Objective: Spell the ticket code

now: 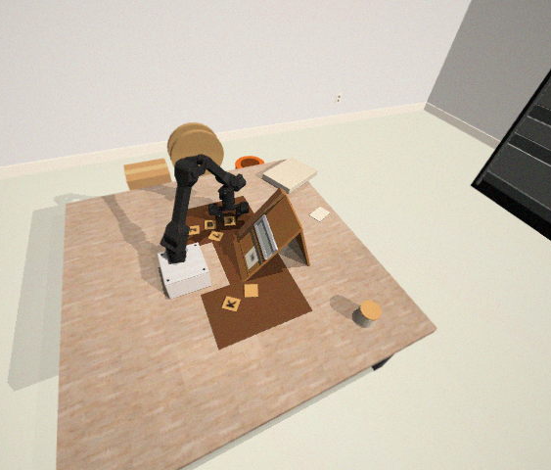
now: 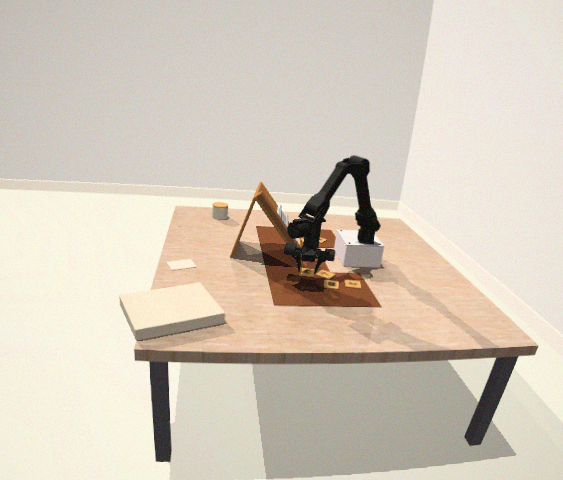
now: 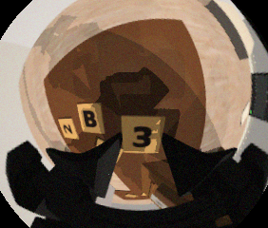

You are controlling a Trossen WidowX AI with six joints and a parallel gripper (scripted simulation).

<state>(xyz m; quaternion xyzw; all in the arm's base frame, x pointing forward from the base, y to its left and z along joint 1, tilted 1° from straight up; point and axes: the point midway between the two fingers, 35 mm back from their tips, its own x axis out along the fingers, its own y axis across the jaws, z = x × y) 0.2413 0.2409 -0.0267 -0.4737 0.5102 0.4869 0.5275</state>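
The pale ticket lies 6 cm ahead of my gripper tip, 28 cm to the right of it and 4 cm above it. The rest, counted from my gripper tip: dark mat: 4 cm behind, 21 cm to the right, 3 cm below; blank-faced tile: 3 cm ahead, 40 cm to the right, 3 cm below; tile marked 3: right at my gripper tip.
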